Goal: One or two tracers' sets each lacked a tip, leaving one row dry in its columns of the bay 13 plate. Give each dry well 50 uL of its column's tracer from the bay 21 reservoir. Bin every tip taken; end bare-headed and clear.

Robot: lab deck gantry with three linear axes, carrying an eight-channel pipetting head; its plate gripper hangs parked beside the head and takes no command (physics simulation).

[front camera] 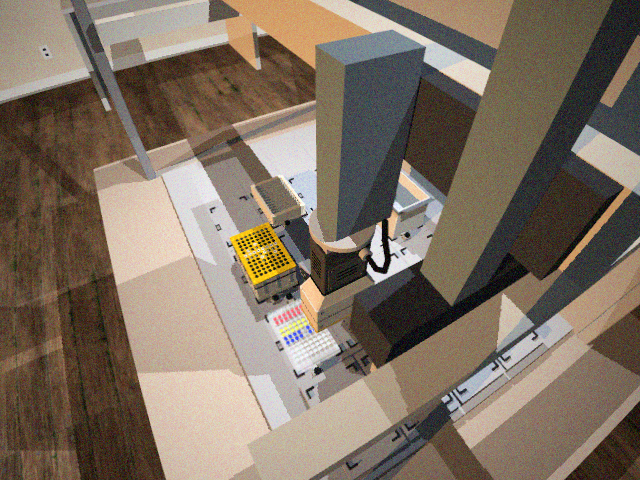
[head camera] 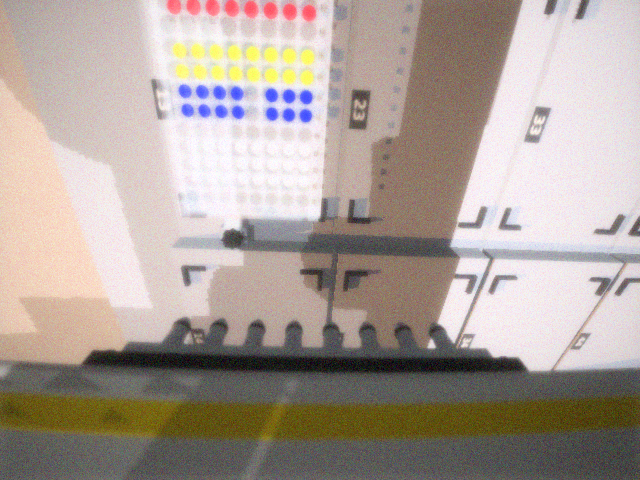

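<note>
The bay 13 plate shows red, yellow and blue wells. In the head view both blue columns have a colourless well in the fifth row from the left; both yellow columns show colour in every row. The red columns are partly cut off at the top. The pipetting head is above the deck beside the plate, covering part of it in the front view. Its eight nozzles appear bare. A ribbed pale box, seemingly the bay 21 reservoir, stands farther back. The parked plate gripper's fingers cannot be made out.
A yellow tip rack with dark holes and pale marks stands between plate and ribbed box. An open-topped bin stands behind the head's column. A large dark block hangs right of the head. Bay label 23 shows beside the plate.
</note>
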